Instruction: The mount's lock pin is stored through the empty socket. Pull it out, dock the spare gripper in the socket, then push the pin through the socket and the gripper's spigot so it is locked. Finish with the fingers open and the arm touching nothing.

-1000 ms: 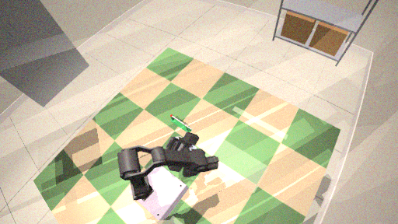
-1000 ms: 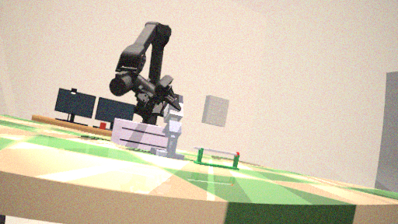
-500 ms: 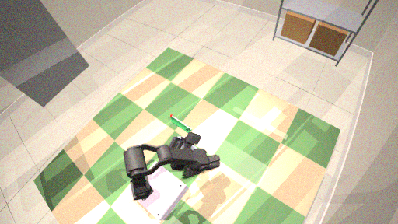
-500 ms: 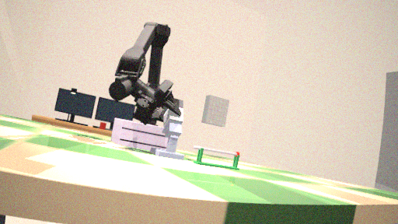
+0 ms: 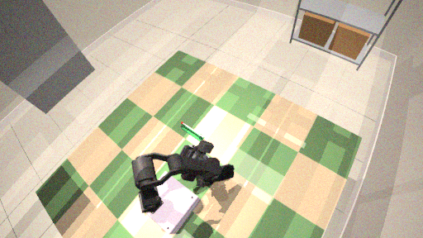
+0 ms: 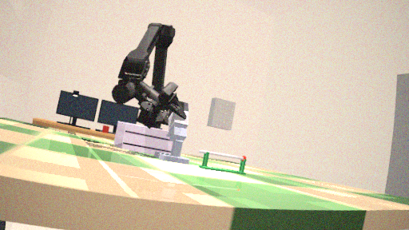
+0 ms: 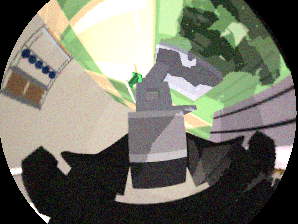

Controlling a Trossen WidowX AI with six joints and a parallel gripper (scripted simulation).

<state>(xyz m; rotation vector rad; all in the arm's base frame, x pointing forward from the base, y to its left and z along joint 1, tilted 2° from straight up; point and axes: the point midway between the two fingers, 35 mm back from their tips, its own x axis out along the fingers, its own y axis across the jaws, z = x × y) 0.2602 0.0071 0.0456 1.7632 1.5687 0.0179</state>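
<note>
The spare gripper is 1 cm to the right of my gripper tip. From my gripper tip the other things lie so: socket: 7 cm below, 1 cm to the right, 1 cm ahead.
</note>
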